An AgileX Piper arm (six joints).
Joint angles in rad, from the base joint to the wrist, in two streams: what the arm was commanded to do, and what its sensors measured. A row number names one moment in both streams.
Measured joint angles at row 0: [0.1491 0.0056 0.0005 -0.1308 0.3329 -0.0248]
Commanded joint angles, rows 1 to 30: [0.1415 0.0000 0.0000 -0.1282 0.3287 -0.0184]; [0.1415 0.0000 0.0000 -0.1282 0.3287 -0.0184]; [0.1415 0.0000 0.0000 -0.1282 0.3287 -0.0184]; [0.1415 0.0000 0.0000 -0.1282 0.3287 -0.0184]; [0.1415 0.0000 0.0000 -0.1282 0.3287 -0.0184]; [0.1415 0.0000 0.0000 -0.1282 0.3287 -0.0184]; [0.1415 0.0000 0.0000 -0.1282 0.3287 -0.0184]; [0.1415 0.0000 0.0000 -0.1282 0.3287 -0.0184]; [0.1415 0.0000 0.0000 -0.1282 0.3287 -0.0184]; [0.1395 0.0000 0.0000 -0.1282 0.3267 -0.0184]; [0.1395 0.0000 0.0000 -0.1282 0.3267 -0.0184]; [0.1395 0.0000 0.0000 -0.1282 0.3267 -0.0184]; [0.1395 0.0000 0.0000 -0.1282 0.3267 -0.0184]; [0.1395 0.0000 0.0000 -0.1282 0.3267 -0.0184]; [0.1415 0.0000 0.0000 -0.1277 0.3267 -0.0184]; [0.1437 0.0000 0.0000 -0.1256 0.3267 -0.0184]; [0.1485 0.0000 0.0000 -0.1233 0.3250 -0.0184]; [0.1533 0.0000 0.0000 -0.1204 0.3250 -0.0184]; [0.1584 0.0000 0.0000 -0.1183 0.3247 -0.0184]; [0.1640 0.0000 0.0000 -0.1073 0.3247 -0.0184]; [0.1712 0.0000 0.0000 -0.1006 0.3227 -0.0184]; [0.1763 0.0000 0.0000 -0.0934 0.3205 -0.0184]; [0.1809 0.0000 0.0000 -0.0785 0.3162 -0.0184]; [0.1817 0.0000 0.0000 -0.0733 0.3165 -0.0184]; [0.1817 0.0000 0.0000 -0.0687 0.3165 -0.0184]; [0.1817 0.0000 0.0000 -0.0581 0.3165 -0.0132]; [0.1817 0.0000 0.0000 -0.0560 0.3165 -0.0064]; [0.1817 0.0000 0.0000 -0.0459 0.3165 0.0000]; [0.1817 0.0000 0.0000 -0.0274 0.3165 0.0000]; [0.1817 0.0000 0.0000 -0.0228 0.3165 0.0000]
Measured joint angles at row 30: [0.1790 0.0056 0.0005 -0.0580 0.3310 -0.0121]
